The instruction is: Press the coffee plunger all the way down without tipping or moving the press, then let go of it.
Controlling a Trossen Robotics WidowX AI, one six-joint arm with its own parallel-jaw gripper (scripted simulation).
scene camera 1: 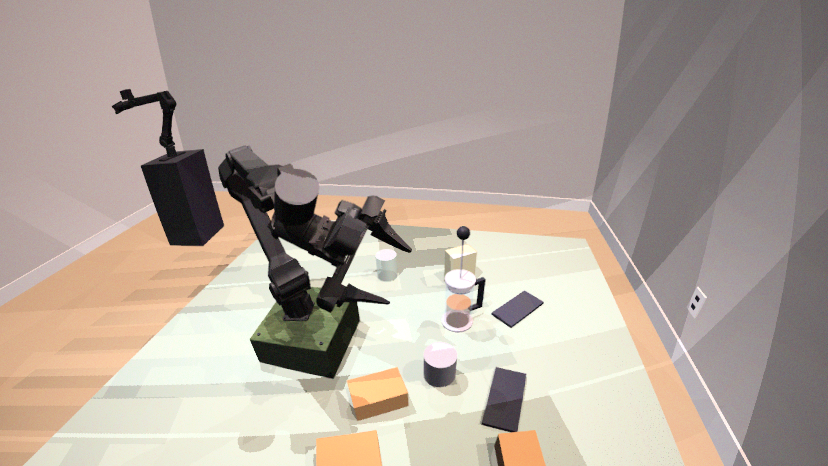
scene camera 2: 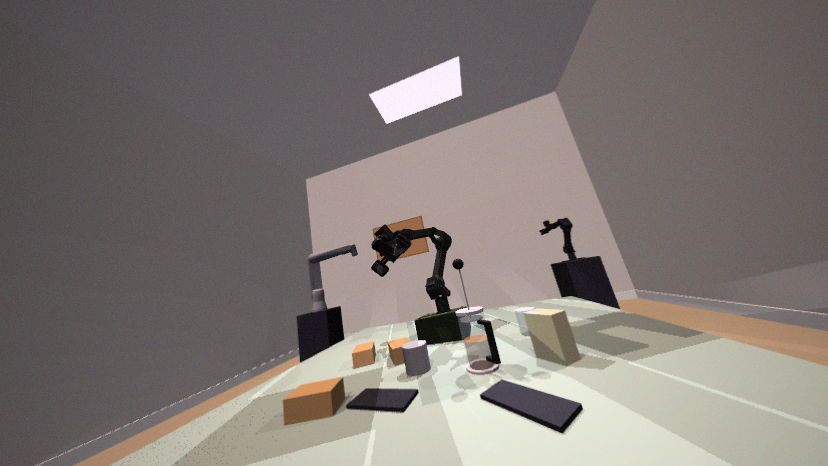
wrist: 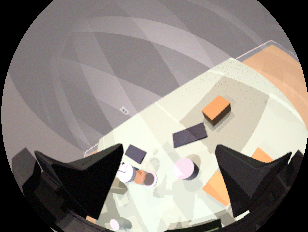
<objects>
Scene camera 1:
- my gripper: 400,276
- glass coffee press: 460,284
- grey cylinder: 440,359
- cream box: 452,256
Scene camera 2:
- my gripper: 386,265
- glass coffee press: 481,351
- grey cylinder: 416,358
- cream box: 552,337
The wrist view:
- my gripper: 171,150
</objects>
